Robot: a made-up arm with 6 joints.
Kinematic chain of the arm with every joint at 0, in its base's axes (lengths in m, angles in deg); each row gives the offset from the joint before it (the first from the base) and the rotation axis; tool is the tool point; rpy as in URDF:
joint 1: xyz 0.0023 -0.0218 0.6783 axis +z
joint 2: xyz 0 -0.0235 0.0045 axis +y
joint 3: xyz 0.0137 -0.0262 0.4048 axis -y
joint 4: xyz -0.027 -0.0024 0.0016 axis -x
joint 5: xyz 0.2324 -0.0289 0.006 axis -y
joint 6: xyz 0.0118 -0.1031 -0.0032 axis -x
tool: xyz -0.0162 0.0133 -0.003 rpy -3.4 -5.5 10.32
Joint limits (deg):
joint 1: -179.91..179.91
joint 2: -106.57..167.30
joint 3: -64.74..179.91
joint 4: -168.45..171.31
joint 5: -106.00..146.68
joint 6: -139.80..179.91
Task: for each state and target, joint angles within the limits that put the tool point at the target. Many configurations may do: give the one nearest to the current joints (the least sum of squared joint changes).
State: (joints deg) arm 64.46 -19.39 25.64 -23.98 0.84 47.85
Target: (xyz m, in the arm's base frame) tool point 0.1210 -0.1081 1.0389
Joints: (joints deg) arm 58.14 -35.96 -8.39 -37.34 -0.36 49.27
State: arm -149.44 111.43 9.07 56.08 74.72 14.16
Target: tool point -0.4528 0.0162 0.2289
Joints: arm -170.90 125.46 39.15 61.89 78.28 22.38
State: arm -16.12 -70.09 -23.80 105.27 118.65 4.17
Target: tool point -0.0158 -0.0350 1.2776
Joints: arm -15.97 -21.23 10.92 103.82 118.67 8.99
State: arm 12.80 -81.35 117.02 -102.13 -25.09 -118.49
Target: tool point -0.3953 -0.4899 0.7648
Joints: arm 45.32 -98.30 83.91 -99.50 -20.84 -117.66
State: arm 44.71 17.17 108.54 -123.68 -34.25 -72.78
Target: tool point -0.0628 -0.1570 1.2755
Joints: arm 67.64 -3.79 149.84 -126.05 -32.21 -67.50
